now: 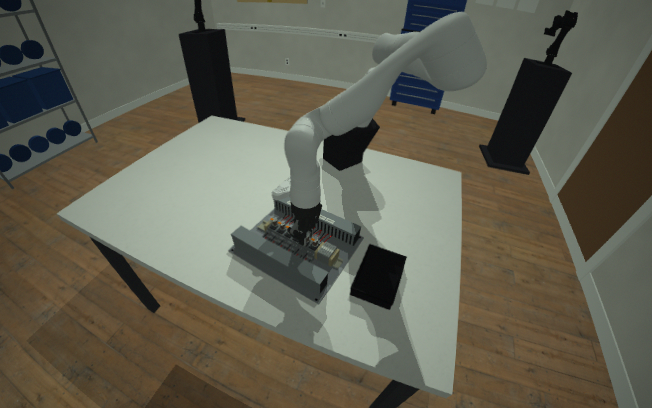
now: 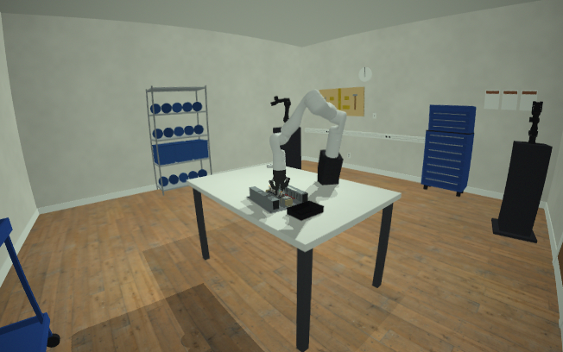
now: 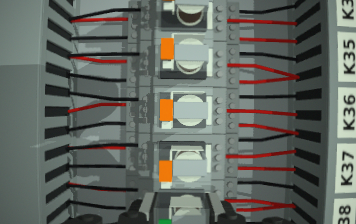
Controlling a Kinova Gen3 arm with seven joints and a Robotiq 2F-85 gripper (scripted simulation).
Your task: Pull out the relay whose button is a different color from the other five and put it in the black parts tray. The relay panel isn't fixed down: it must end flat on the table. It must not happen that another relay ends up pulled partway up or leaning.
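Now: hand 1 cm above the relay. Also, from my hand: grey relay panel: 3 cm to the right, 2 cm below, 1 cm behind; then black parts tray: 22 cm to the left, 5 cm ahead, 4 cm below.
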